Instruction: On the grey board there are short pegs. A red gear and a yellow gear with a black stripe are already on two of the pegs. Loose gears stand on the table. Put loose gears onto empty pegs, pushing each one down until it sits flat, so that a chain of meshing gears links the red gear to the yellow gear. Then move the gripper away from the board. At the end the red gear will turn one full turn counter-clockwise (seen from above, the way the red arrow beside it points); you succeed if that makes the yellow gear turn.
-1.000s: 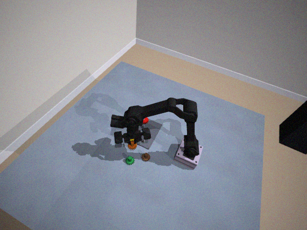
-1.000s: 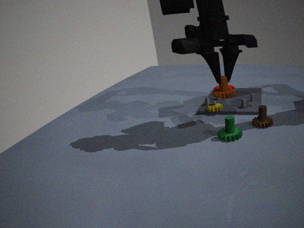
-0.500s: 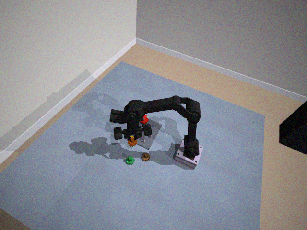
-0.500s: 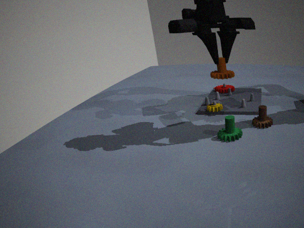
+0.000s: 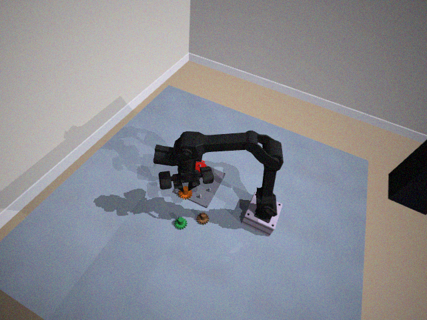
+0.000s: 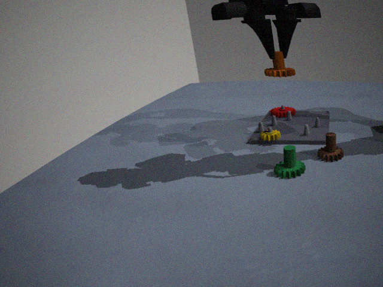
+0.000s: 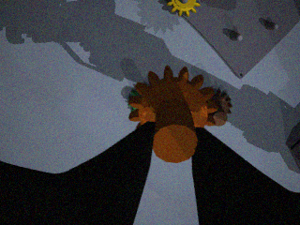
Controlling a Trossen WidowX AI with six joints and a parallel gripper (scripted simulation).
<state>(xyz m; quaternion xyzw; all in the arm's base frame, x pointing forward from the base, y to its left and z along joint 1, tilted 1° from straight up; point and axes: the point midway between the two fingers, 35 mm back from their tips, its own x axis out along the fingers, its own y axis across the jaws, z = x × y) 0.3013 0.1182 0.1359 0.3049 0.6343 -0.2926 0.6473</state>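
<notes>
My gripper tip is now 24 cm to the left of the red gear, 15 cm above it and 6 cm short of it. From my gripper tip the other things lie so: yellow gear 15 cm below, 7 cm to the right, 5 cm ahead; orange gear 1 cm below; green gear 15 cm below, 6 cm to the left, 2 cm behind.
</notes>
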